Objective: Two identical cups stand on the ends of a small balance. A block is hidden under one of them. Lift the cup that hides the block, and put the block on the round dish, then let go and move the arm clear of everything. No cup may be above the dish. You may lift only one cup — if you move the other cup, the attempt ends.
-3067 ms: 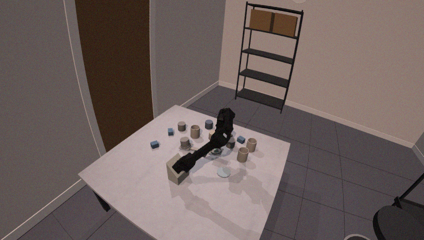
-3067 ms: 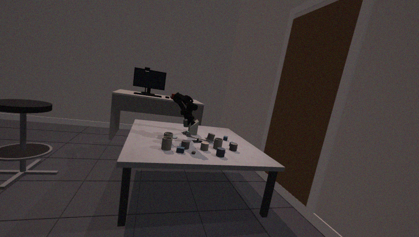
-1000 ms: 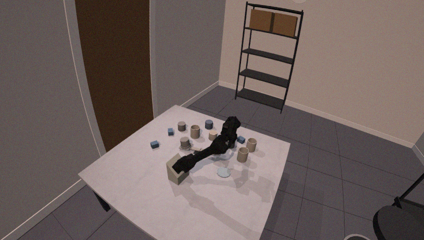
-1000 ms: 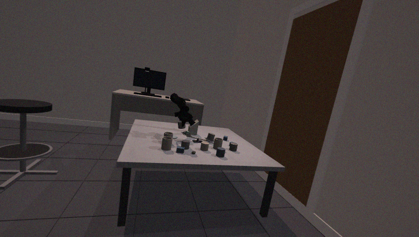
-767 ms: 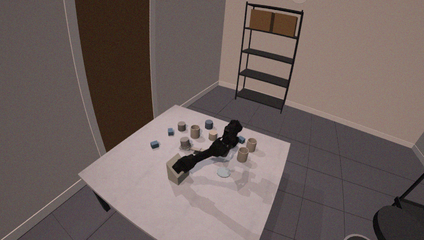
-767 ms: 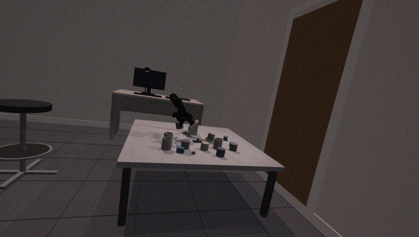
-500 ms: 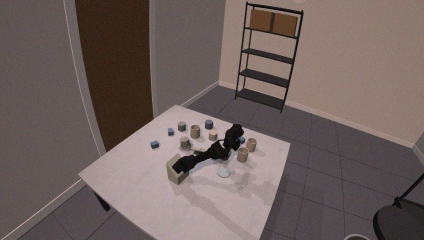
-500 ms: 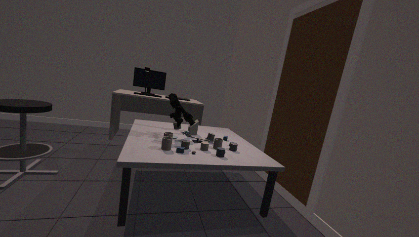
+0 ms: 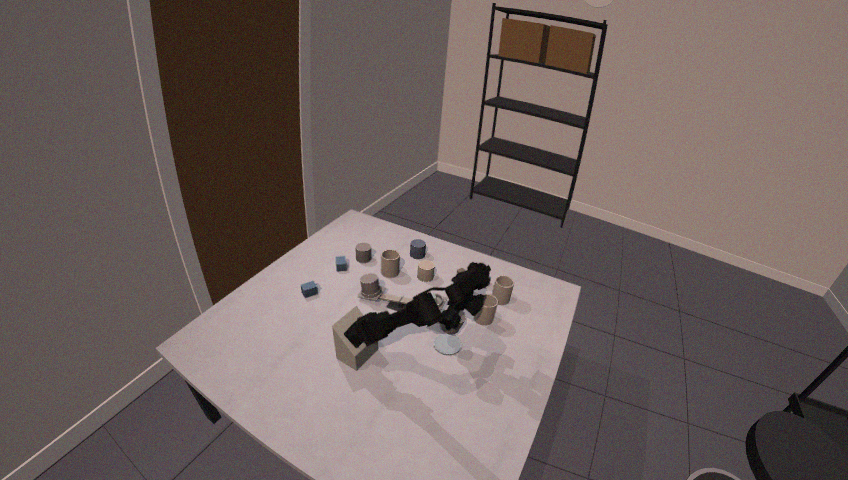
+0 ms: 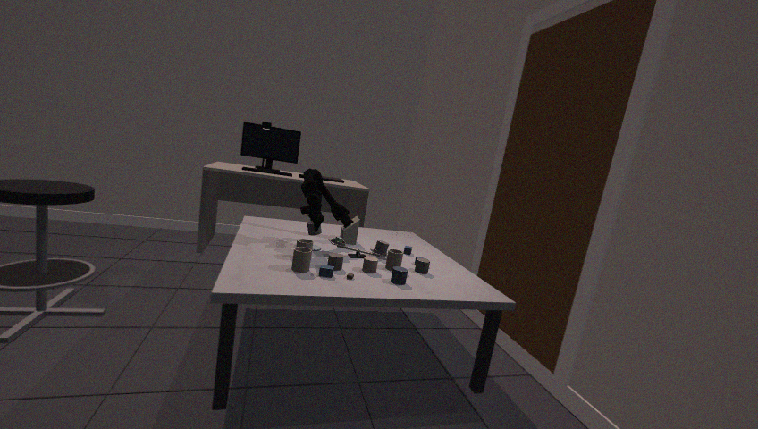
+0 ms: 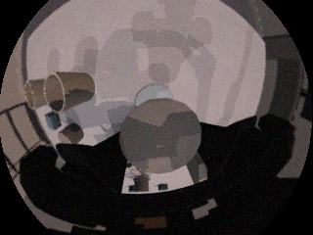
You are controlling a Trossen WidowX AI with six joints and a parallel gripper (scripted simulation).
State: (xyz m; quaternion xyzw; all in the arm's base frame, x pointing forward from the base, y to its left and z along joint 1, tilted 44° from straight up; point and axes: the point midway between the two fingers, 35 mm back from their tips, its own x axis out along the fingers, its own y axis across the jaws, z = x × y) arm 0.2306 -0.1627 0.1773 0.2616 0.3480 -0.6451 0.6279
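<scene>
The pale round dish lies 10 cm below my gripper tip and 1 cm behind it. Also, from my gripper tip: small balance (25 cm to the left, 8 cm ahead, 7 cm below).
</scene>
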